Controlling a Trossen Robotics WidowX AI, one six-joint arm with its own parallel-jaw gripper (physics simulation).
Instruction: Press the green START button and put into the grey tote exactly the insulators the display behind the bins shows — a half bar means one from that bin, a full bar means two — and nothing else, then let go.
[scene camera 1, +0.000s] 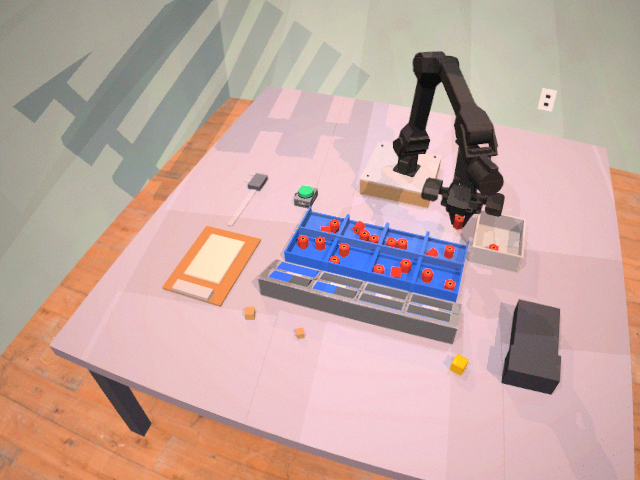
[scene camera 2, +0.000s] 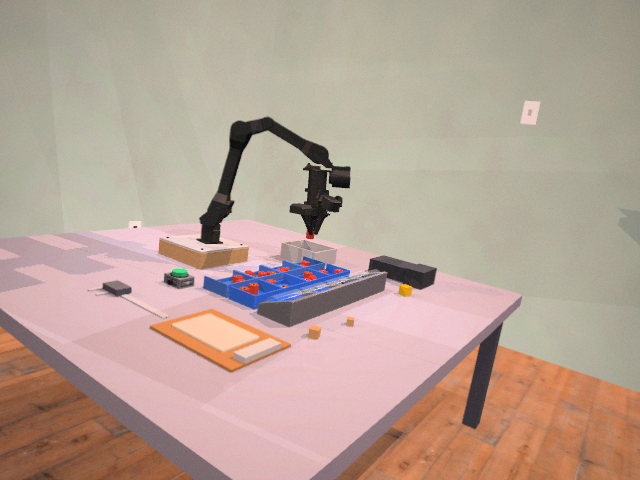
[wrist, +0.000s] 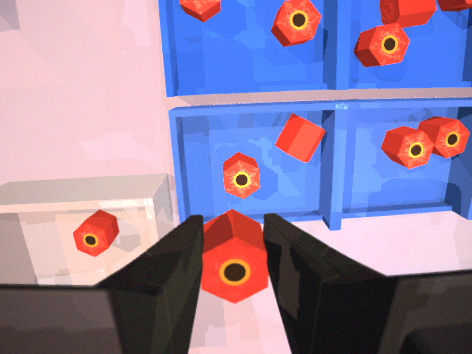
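Observation:
My gripper (scene camera 1: 458, 219) (scene camera 2: 311, 231) (wrist: 233, 225) is shut on a red insulator (scene camera 1: 458, 223) (scene camera 2: 309, 235) (wrist: 234, 260), held upright above the table, just beside the grey tote (scene camera 1: 495, 261) (scene camera 2: 297, 252) (wrist: 90, 192). One red insulator (scene camera 1: 493, 248) (wrist: 97, 233) lies in the tote. The blue bins (scene camera 1: 439, 290) (scene camera 2: 217, 285) (wrist: 330, 200) hold many red insulators, some lying down. On the display (scene camera 1: 356, 311) (scene camera 2: 336, 305), the leftmost column shows a full blue bar above a half bar; the second column shows a half bar in its lower row; other bars look grey. The green START button (scene camera 1: 305, 191) (scene camera 2: 179, 272) stands left of the bins.
The robot base (scene camera 1: 392, 192) (scene camera 2: 201, 257) stands behind the bins. A black block (scene camera 1: 535, 341) (scene camera 2: 403, 271) stands at the right, near a yellow cube (scene camera 1: 459, 364) (scene camera 2: 405, 290). An orange board (scene camera 1: 219, 294) (scene camera 2: 232, 363) and small orange cubes (scene camera 1: 249, 313) (scene camera 2: 314, 332) lie at the left and front.

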